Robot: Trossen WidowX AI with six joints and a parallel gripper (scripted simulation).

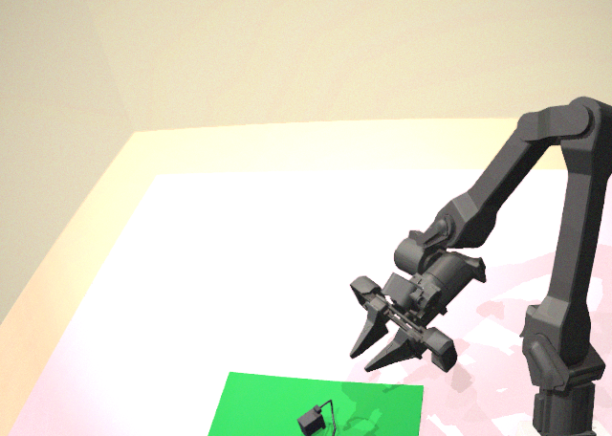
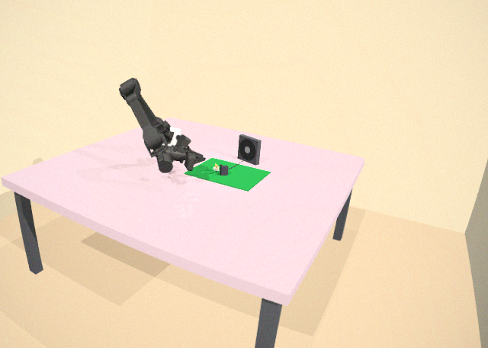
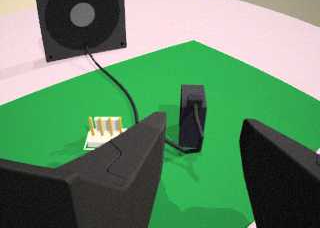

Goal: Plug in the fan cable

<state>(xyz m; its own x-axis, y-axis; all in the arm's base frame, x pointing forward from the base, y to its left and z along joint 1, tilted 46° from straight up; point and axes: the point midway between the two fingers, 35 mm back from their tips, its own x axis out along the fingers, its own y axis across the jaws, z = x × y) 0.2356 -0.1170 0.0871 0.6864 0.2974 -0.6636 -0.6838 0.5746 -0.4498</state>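
Now: the dark fan plug 70 mm ahead of my gripper tip, 60 mm to the left of it and 60 mm below it. Also, from my gripper tip: black fan (280 mm to the left, 90 mm ahead, 30 mm below); then pale fan header (100 mm to the left, 90 mm below, 10 mm ahead); then green board (100 mm below, 90 mm to the left, 70 mm ahead).
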